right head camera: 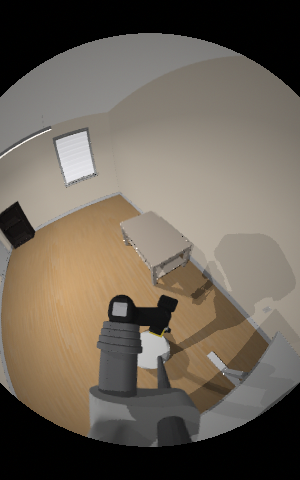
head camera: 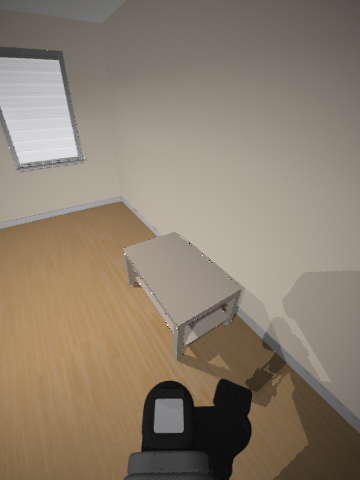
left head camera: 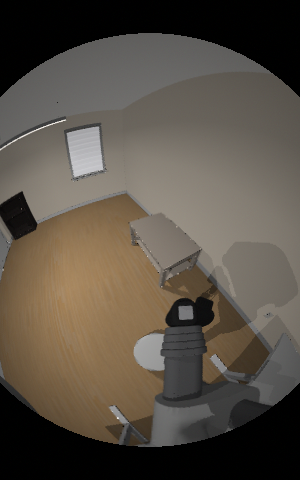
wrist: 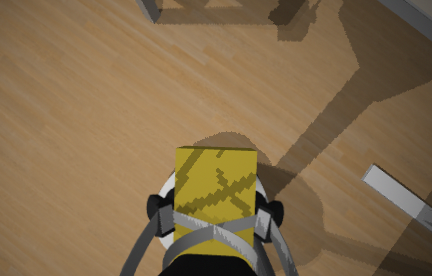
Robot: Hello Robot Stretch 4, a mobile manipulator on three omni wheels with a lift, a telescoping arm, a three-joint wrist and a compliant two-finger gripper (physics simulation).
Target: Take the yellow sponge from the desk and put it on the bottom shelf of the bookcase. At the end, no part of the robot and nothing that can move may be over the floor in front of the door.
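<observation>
The yellow sponge is held between the two fingertips of my gripper in the wrist view, above the wooden floor. A thin strip of it shows under the black wrist in the right head view. The dark bookcase stands far off at the left edge of both side head views, against the window wall; its bottom shelf is too small to make out. A grey top, which looks like the desk, shows at lower right. The door cannot be made out clearly.
A low beige table stands ahead against the right wall. A white disc is low beside the arm. A white bar lies low near the grey top. A pale panel is at far left.
</observation>
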